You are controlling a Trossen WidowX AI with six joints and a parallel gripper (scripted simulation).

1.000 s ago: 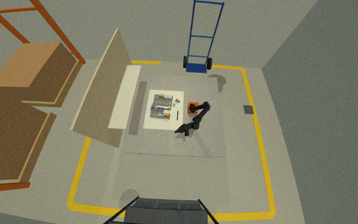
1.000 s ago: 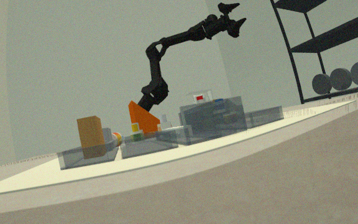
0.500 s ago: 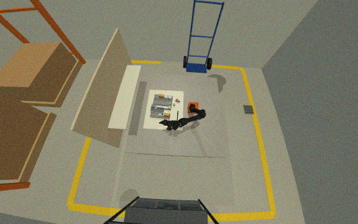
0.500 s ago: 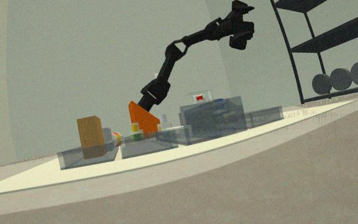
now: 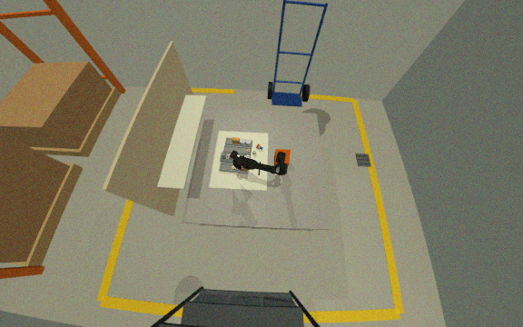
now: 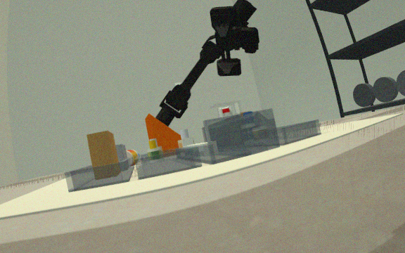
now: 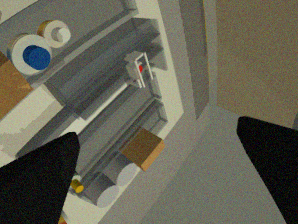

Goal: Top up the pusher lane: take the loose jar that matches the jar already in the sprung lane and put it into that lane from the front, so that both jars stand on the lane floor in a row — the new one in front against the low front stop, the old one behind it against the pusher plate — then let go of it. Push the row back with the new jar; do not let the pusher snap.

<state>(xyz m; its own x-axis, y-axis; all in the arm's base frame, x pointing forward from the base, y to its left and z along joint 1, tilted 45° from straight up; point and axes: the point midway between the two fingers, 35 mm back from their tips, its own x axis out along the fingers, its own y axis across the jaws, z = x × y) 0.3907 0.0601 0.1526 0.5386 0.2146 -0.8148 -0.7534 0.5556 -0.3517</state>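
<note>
The grey housing lies 18 cm below my gripper tip, 8 cm to the right of it and 6 cm ahead of it.
</note>
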